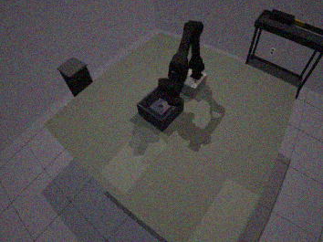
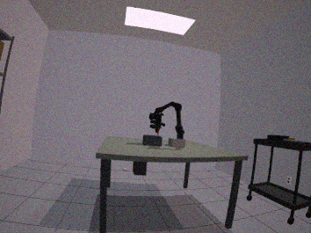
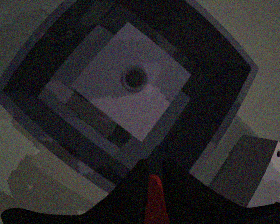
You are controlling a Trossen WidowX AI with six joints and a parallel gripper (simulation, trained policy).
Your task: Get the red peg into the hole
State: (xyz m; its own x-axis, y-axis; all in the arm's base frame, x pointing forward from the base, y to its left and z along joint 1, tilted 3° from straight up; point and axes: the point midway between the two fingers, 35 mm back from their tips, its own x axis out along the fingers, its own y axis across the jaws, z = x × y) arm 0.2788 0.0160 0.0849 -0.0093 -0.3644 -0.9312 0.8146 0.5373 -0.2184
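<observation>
Right now my gripper tip is 90 mm above the pale plate, 50 mm to the left of it and 30 mm short of it. The rest, counted from my gripper tip: red peg (20 mm to the left, 20 mm above, 10 mm behind); dark box (110 mm below, 50 mm to the right, 30 mm ahead).
</observation>
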